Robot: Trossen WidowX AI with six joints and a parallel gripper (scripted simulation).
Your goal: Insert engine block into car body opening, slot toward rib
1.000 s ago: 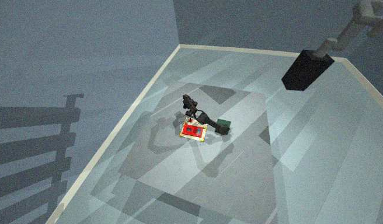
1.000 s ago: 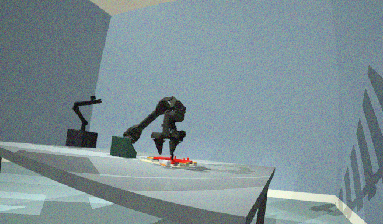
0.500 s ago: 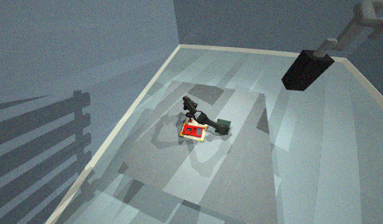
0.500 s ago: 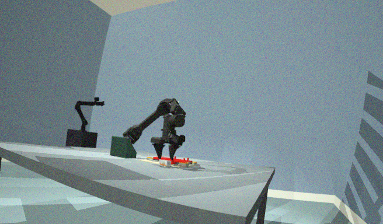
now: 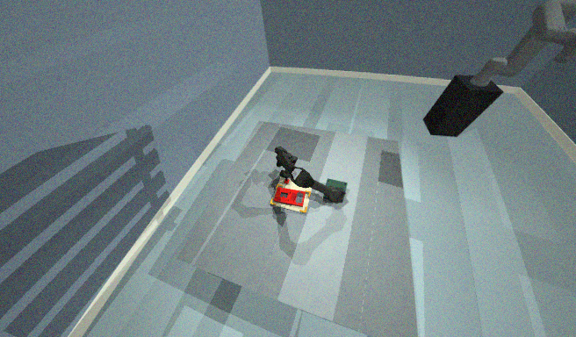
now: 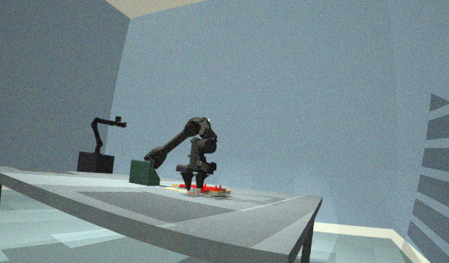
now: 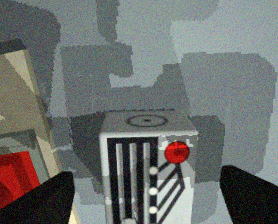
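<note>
Right now my gripper tip is 1 cm short of the small dark post, 7 cm to the right of it and 1 cm below it. Also, from my gripper tip: grey engine block: 1 cm below.
</note>
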